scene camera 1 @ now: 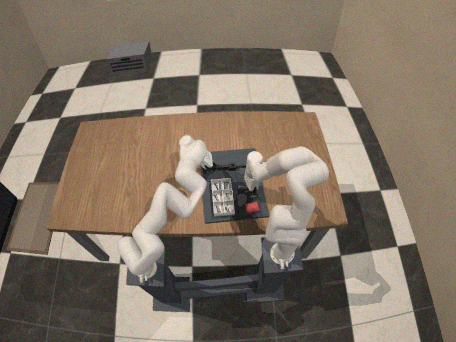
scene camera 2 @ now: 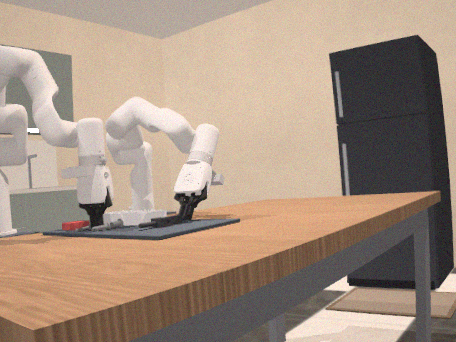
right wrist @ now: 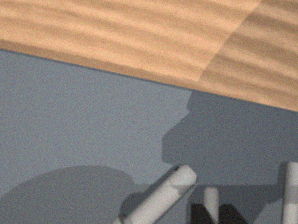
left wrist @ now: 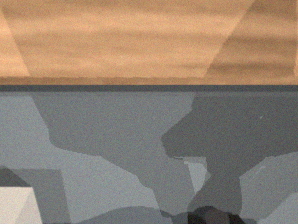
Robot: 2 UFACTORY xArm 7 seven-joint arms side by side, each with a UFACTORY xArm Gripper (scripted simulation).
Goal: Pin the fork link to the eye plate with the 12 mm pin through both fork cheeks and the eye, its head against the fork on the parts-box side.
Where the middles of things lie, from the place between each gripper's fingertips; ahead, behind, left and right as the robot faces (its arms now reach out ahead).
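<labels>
Dark mat (scene camera 1: 240, 198): my left hand is 10 cm past it, 10 cm to the left of it and 3 cm above it.
Relative to my right hand, the dark mat is 90 mm to the left, 70 mm ahead and 30 mm below.
</labels>
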